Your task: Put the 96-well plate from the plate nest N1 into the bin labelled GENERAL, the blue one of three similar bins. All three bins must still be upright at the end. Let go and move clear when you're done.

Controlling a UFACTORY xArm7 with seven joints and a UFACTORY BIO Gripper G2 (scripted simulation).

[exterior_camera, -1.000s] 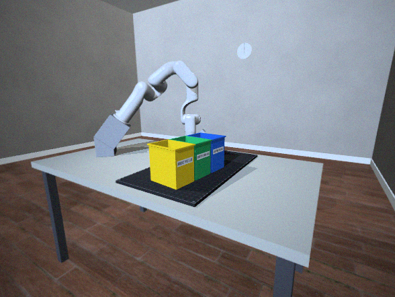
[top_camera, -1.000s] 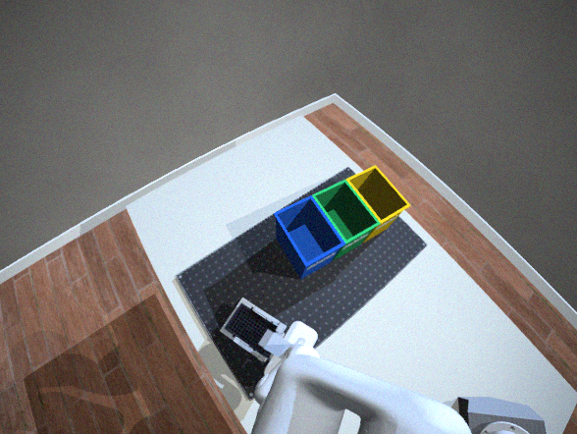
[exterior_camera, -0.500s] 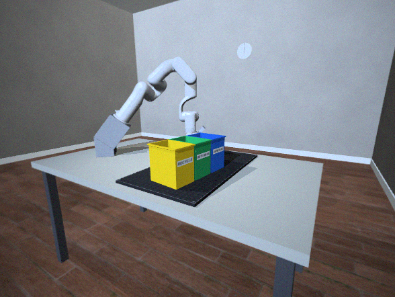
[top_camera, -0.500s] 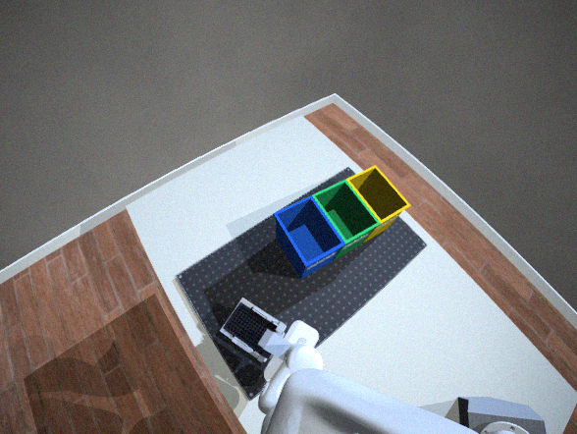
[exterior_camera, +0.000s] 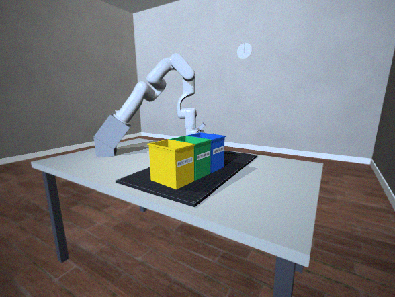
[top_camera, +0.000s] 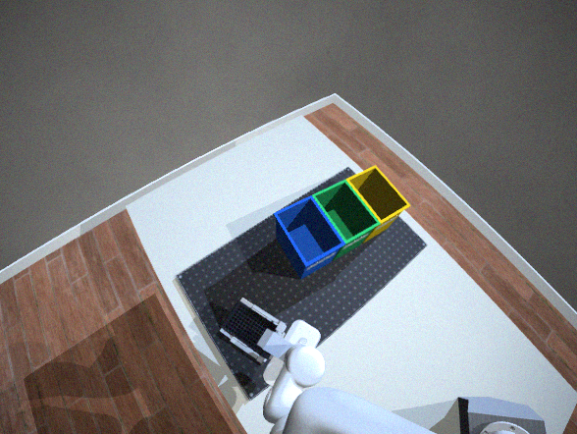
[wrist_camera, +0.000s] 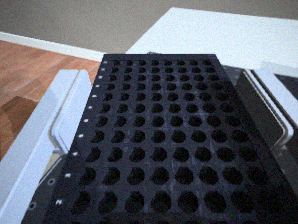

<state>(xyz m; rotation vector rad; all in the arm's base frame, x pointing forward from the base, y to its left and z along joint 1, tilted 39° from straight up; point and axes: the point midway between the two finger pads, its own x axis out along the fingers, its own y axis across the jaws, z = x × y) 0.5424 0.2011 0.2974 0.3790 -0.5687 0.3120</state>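
Right now the blue general bin is 13 cm ahead of my hand, 27 cm to the right of it and 4 cm below it. From my hand the other things lie so: black 96-well plate: 1 cm below; green bin: 13 cm ahead, 40 cm to the right, 4 cm below; white plate nest N1: 12 cm below.
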